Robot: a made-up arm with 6 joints. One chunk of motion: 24 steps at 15 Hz.
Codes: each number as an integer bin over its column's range. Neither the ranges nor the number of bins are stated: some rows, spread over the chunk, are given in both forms.
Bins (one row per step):
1: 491 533 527 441 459 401
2: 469 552 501 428 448 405
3: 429 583 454 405 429 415
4: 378 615 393 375 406 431
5: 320 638 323 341 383 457
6: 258 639 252 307 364 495
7: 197 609 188 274 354 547
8: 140 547 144 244 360 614
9: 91 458 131 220 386 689
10: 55 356 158 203 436 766
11: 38 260 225 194 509 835
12: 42 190 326 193 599 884
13: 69 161 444 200 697 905
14: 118 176 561 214 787 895
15: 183 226 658 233 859 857
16: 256 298 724 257 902 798
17: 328 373 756 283 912 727
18: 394 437 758 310 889 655
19: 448 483 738 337 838 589
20: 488 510 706 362 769 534
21: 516 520 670 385 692 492
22: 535 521 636 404 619 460
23: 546 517 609 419 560 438
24: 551 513 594 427 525 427
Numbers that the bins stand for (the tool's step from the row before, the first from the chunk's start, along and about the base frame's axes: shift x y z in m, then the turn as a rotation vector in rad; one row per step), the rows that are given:
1: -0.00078 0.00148 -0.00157 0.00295 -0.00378 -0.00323
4: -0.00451 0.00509 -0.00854 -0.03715 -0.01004 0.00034
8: -0.01238 0.00209 -0.02150 -0.11674 -0.01548 0.02214
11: -0.01574 -0.01055 -0.01729 -0.14712 0.00212 0.04846
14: -0.01310 -0.01425 0.00020 -0.13497 0.03496 0.05561
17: -0.00617 -0.00557 0.01035 -0.09305 0.04972 0.03560
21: 0.00005 0.00090 0.00587 -0.03107 0.02374 0.00761
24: 0.00120 0.00059 0.00192 -0.00555 0.00401 -0.00014
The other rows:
2: -0.00151 0.00231 -0.00292 -0.00494 -0.00508 -0.00276
3: -0.00283 0.00368 -0.00537 -0.01892 -0.00733 -0.00157
5: -0.00643 0.00610 -0.01219 -0.05781 -0.01276 0.00344
6: -0.00848 0.00614 -0.01588 -0.07846 -0.01501 0.00796
7: -0.01049 0.00482 -0.01921 -0.09852 -0.01619 0.01416
9: -0.01399 -0.00183 -0.02218 -0.13133 -0.01241 0.03107
10: -0.01518 -0.00632 -0.02078 -0.14166 -0.00650 0.04025
12: -0.01561 -0.01363 -0.01203 -0.14773 0.01275 0.05430
13: -0.01472 -0.01491 -0.00589 -0.14348 0.02433 0.05680
15: -0.01095 -0.01205 0.00525 -0.12343 0.04346 0.05109
16: -0.00854 -0.00887 0.00869 -0.10884 0.04854 0.04406
18: -0.00398 -0.00275 0.01046 -0.07664 0.04701 0.02702
19: -0.00220 -0.00073 0.00941 -0.06024 0.04098 0.01916
20: -0.00088 0.00046 0.00775 -0.04505 0.03283 0.01261
22: 0.00067 0.00095 0.00411 -0.01953 0.01512 0.00379
23: 0.00104 0.00077 0.00270 -0.01041 0.00815 0.00117

